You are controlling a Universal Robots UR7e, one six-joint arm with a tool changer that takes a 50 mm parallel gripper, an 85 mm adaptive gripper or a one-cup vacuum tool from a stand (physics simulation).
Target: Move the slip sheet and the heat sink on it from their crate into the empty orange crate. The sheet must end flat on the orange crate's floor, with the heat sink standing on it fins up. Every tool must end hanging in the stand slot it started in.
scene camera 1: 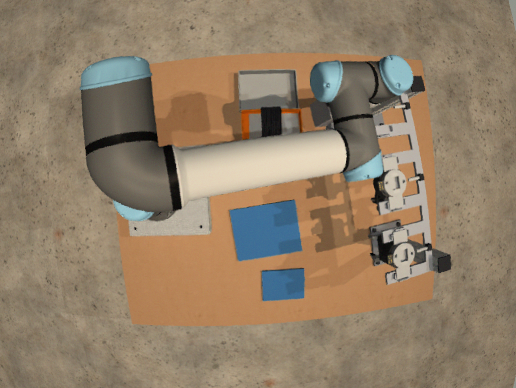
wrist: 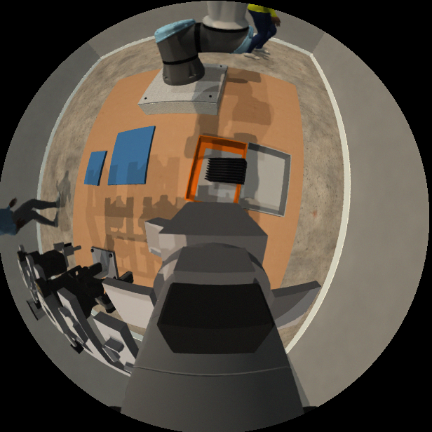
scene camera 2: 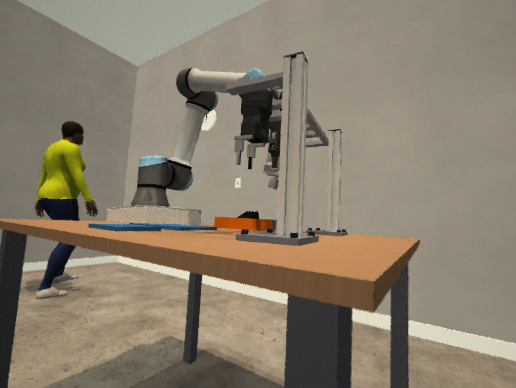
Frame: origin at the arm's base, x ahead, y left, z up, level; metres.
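Seen in the pictures: arm's base, origin of the base link: (scene camera 2: 150,209).
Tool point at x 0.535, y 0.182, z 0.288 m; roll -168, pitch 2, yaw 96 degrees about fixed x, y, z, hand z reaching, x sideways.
Offsets run from my tool point to a thing's top centre. "spot": to the spot under its first point.
The black heat sink @[0.164 m back, 0.005 m left, 0.275 m down] (scene camera 1: 271,121) (scene camera 2: 248,215) (wrist: 226,170) stands fins up on the light grey slip sheet @[spot: 0.212 m back, 0.005 m left, 0.344 m down] (scene camera 1: 255,126) (wrist: 202,191), inside the orange crate @[0.163 m back, 0.018 m right, 0.307 m down] (scene camera 1: 245,125) (scene camera 2: 232,223) (wrist: 223,141). The sheet looks flat on the crate's floor; part of it is hidden. The grey crate @[0.161 m back, 0.119 m left, 0.307 m down] (scene camera 1: 267,90) (wrist: 287,182) beside it is empty. My gripper, the one-cup vacuum tool @[0.021 m back, 0.016 m right, 0.008 m up] (scene camera 1: 320,114) (scene camera 2: 273,183) (wrist: 215,218), is on the arm, high above the table near the stand's back end. It carries nothing visible, so I call it open. Its cup is hidden in the wrist view.
The tool stand (scene camera 1: 418,150) (scene camera 2: 295,150) is along the table's far right. Two finger grippers hang in it: one in the middle (scene camera 1: 394,183) and one at the front @[spot: 0.106 m ahead, 0.379 m right, 0.002 m down] (scene camera 1: 402,254) (scene camera 2: 256,117). A large blue plate @[0.211 m back, 0.326 m right, 0.340 m down] (scene camera 1: 265,232) and a small one @[0.172 m back, 0.513 m right, 0.340 m down] (scene camera 1: 282,284) lie on the table.
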